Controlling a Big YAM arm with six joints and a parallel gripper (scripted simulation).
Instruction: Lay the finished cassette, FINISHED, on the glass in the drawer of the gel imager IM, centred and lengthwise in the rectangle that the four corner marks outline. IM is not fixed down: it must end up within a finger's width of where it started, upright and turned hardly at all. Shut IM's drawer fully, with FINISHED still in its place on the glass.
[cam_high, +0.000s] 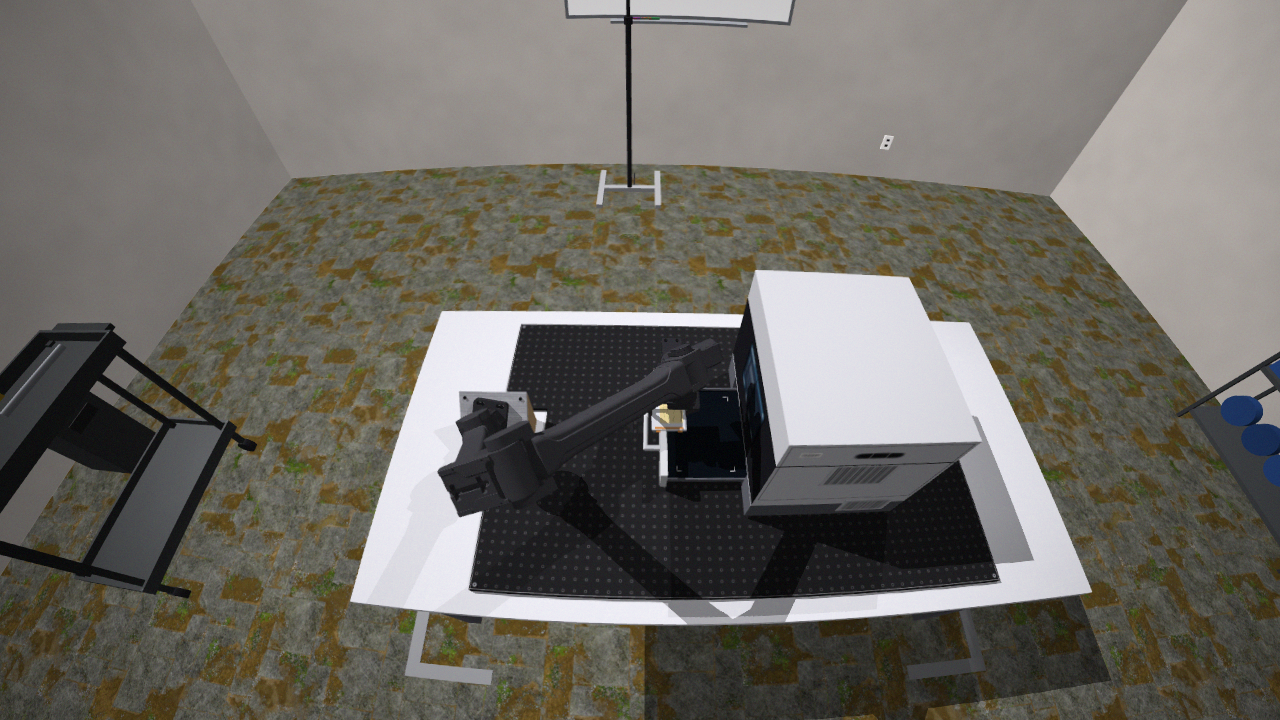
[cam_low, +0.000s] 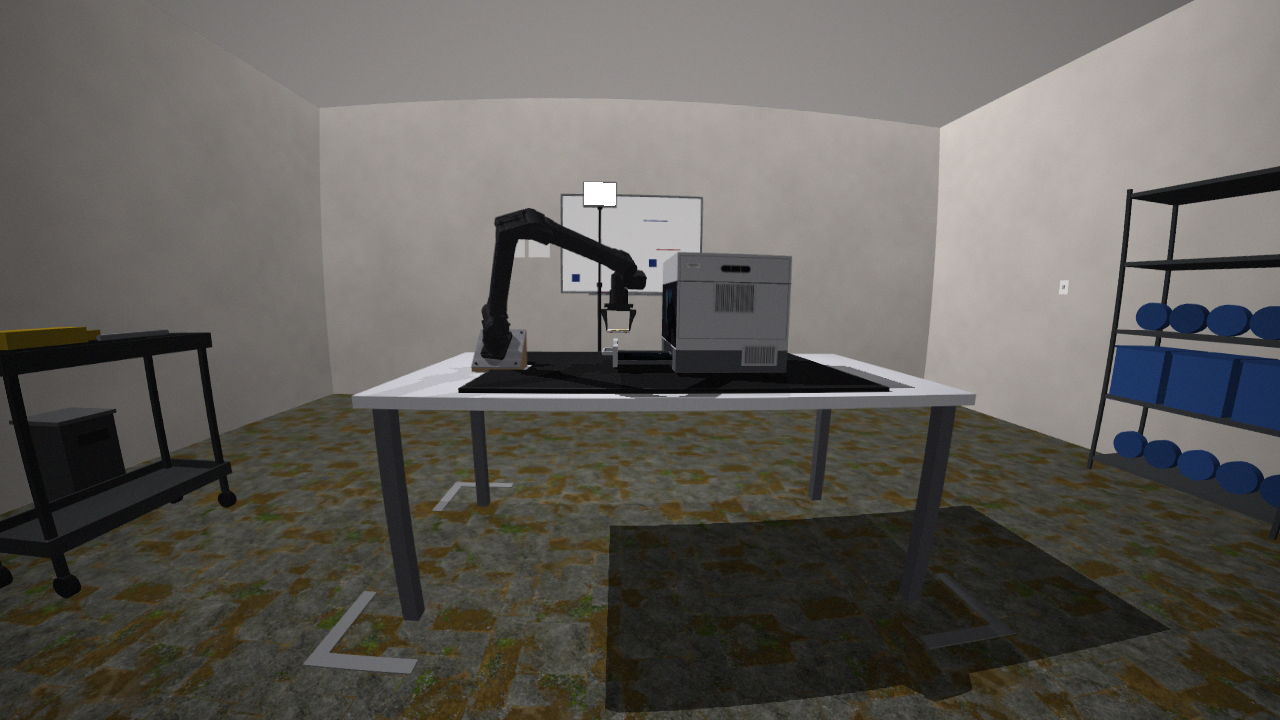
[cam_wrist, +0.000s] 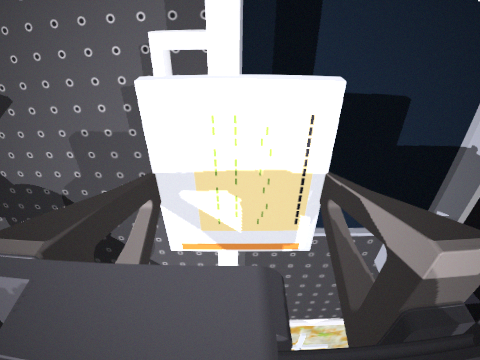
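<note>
My hand is 10 mm to the left of the finished cassette and 10 mm above it. From my hand the other things lie so: imager drawer: 100 mm ahead, 90 mm below, 10 mm to the left.
</note>
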